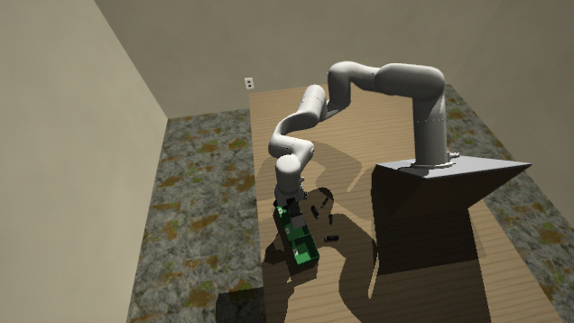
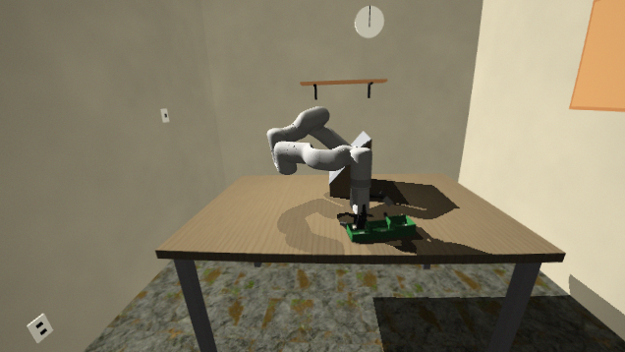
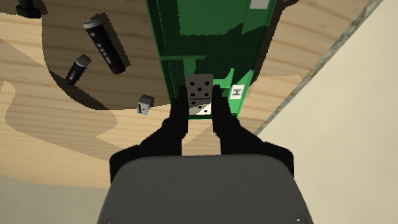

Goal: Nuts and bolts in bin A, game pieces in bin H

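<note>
My gripper is now 150 mm past the dark bolt, 60 mm to the right of it and 50 mm above it. Round my hand: small nut: 70 mm behind, 60 mm to the right, 40 mm below; then green bin: 10 mm behind, 80 mm to the left, 30 mm below; then white game piece: 20 mm below.
</note>
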